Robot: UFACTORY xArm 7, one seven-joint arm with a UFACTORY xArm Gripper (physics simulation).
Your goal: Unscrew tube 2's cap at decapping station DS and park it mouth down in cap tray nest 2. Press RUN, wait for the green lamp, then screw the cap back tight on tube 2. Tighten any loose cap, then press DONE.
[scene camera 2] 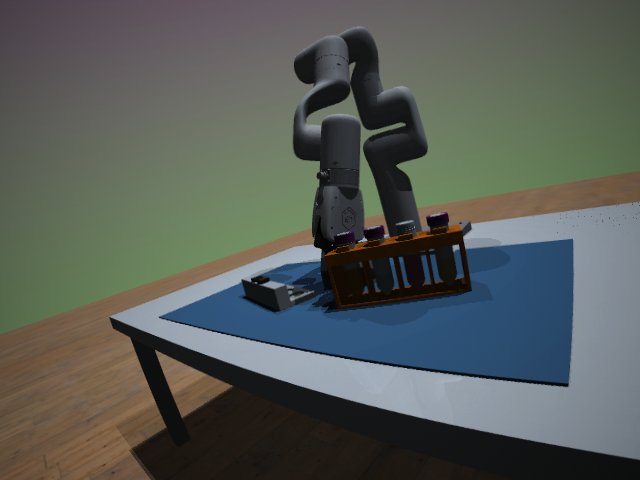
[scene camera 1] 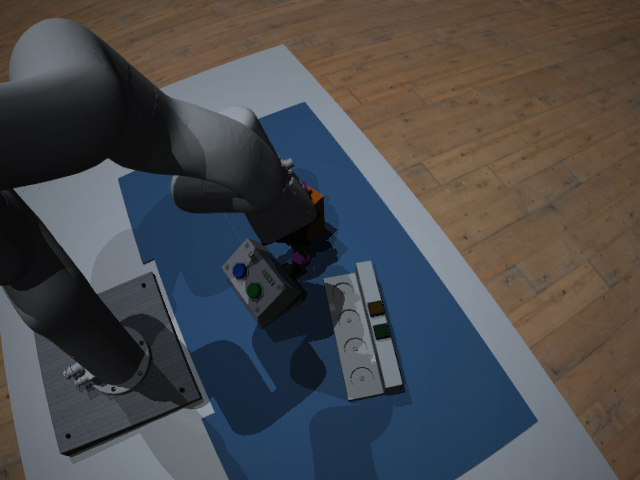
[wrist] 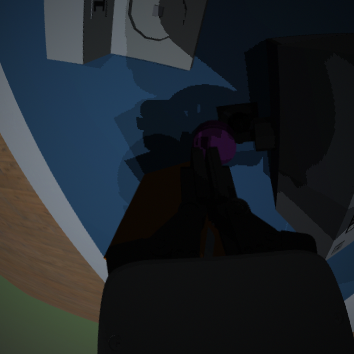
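Seen in the pictures: gripper, between the fingertips: (scene camera 1: pixel 303 248) (wrist: pixel 201 161); arm's base, origin of its link: (scene camera 1: pixel 117 360).
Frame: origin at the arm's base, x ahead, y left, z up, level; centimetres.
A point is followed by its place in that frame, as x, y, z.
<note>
My gripper (wrist: pixel 201 161) {38.3, -2.4, 2.1} (scene camera 1: pixel 299 246) {38.3, -2.4, 2.1} is shut and empty, low over the left end of the orange tube rack (scene camera 1: pixel 316 206) {43.4, 0.5, 7.0} (scene camera 2: pixel 395 248) {42.7, 12.4, 7.2} (wrist: pixel 154 207) {42.2, 0.3, 3.8}. Its fingertips end right beside a purple cap (scene camera 1: pixel 300 258) {37.3, -2.5, 0.0} (wrist: pixel 218 143) {37.2, -2.4, 0.0} on a tube that stands in the dark clamp (wrist: pixel 242 120) {35.3, -3.6, -1.1} next to the control box (scene camera 1: pixel 267 291) {28.1, -7.1, 5.5}. I cannot tell whether the fingertips touch the cap. In scene camera 2 the rack hides the fingers. The rack holds tubes with purple caps (scene camera 2: pixel 374 232) {42.0, 9.2, 10.1} (scene camera 2: pixel 437 219) {39.9, 19.0, 10.2} and one grey cap (scene camera 2: pixel 406 227) {40.7, 14.1, 9.8}. The grey cap tray (scene camera 1: pixel 339 333) {34.2, -17.8, -0.4} (wrist: pixel 175 56) {38.9, -9.1, -0.3} shows empty round nests.
The control box carries a blue button (scene camera 1: pixel 239 270) {26.5, -1.2, 5.6} and a green button (scene camera 1: pixel 253 290) {26.4, -5.7, 5.5}. A strip beside the tray bears a dark amber square (scene camera 1: pixel 376 309) {40.2, -19.5, 3.9} and a green square (scene camera 1: pixel 381 331) {38.4, -22.8, 3.9}. The arm's base plate (scene camera 1: pixel 161 352) {7.7, -3.0, -0.5} lies at the left. A blue mat (scene camera 1: pixel 451 381) {43.5, -35.8, -1.5} covers the table.
</note>
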